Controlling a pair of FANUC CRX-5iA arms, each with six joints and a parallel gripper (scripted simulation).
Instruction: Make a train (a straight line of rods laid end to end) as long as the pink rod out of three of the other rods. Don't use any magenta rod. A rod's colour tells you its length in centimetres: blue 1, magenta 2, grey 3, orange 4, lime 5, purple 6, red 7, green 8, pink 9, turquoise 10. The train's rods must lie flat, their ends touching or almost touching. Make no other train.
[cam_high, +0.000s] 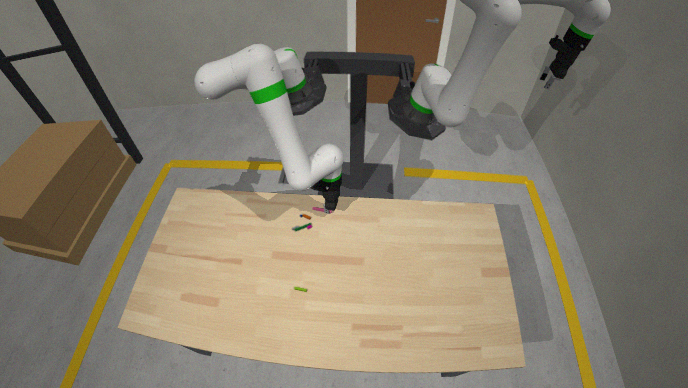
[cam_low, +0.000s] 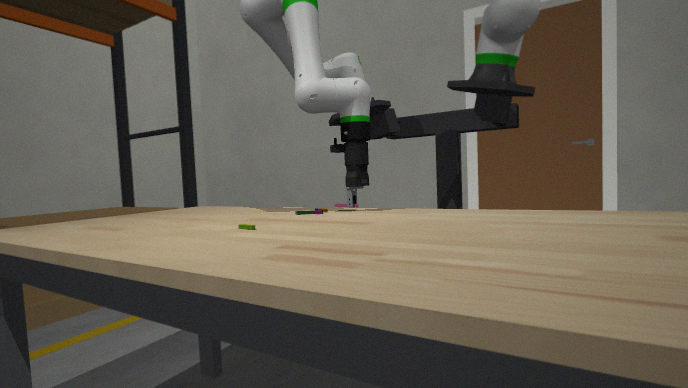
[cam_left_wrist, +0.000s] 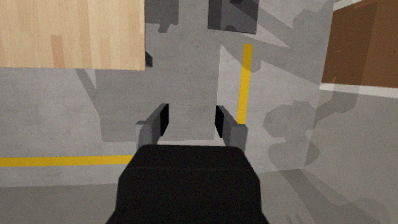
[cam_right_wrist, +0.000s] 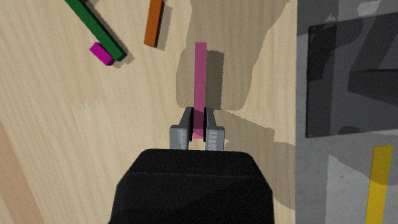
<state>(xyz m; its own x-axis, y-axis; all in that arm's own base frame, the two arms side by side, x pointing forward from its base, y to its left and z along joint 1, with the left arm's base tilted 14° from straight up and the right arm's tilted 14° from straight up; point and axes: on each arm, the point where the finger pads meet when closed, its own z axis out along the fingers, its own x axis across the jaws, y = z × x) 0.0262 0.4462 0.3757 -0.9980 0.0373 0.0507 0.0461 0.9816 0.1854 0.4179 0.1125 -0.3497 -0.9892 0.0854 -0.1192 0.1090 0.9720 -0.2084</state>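
Note:
My right hand is 2 cm to the left of the pink rod and 2 cm above it. From my right hand the other things lie so: magenta rod (10 cm ahead, 5 cm to the right, 3 cm below); then orange rod (5 cm ahead, 9 cm to the right, 3 cm below); then blue rod (5 cm ahead, 11 cm to the right, 3 cm below).

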